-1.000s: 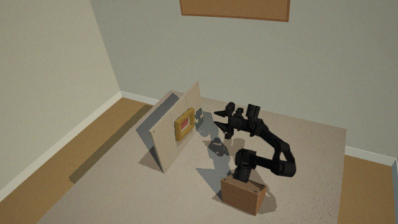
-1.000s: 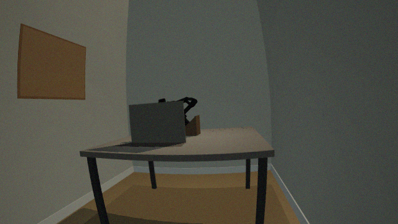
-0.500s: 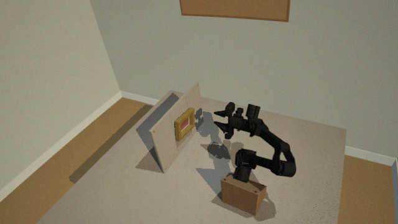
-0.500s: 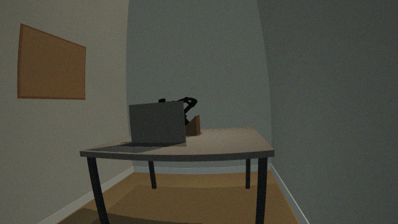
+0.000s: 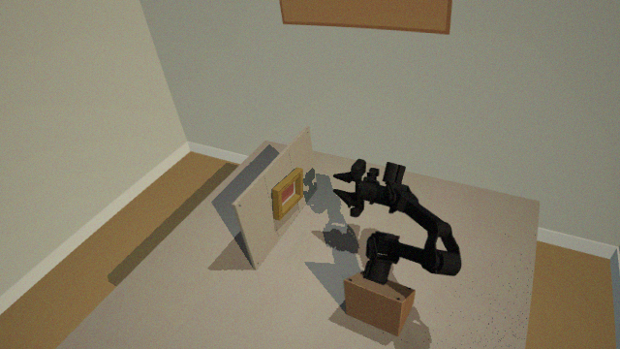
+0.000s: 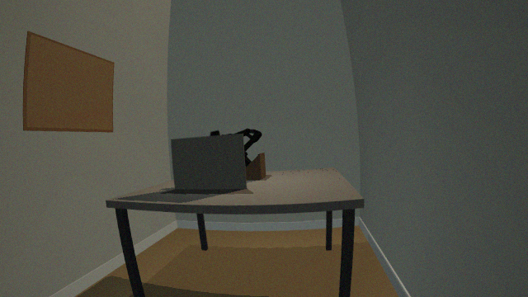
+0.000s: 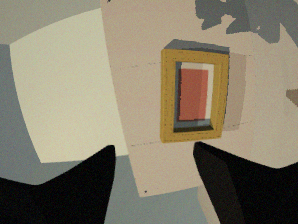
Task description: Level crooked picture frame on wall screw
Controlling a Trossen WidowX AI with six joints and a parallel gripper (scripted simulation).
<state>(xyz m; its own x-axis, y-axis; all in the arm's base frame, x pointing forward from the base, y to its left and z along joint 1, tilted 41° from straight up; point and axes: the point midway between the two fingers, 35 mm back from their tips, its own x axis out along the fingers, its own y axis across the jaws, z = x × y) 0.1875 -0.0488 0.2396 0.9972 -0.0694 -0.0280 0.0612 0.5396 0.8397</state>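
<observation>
Now: the picture frame 190 mm ahead of my gripper tip, 10 mm to the left of it and 90 mm below it. From my gripper tip the other things lie so: wall panel 200 mm ahead, 10 mm to the left, 100 mm below.
</observation>
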